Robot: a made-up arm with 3 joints. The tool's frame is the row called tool.
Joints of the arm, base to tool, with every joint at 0 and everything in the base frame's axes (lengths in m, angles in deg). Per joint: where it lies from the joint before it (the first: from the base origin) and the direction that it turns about. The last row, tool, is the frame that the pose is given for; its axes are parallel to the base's.
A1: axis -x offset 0 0 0.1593
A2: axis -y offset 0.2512 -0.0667 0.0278
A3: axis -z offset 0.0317 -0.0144 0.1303
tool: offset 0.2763 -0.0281 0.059
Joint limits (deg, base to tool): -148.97..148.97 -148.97..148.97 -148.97..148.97
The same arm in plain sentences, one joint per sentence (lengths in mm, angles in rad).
The arm has three revolute joints in a row. What follows holds with every joint at zero, and every direction is one of the base frame's. The first joint sits 159.3 mm along +z from the base frame's origin and rotates about -x, from -2.6 to 2.6 rad. The second joint sits 251.2 mm along +x and 66.7 mm along -y and 27.8 mm along +z from the first joint and rotates about -y, from -2.6 to 2.6 rad. The third joint sits 31.7 mm along +x and 14.4 mm along -y and 130.3 mm along +z from the second joint and rotates about -z, from -2.6 to 2.6 rad. The tool frame, which is the frame that the pose is given for, sits 276.3 mm along +x and 28.1 mm along -y and 59 mm along +z from the third joint; its axes are parallel to the base frame's.
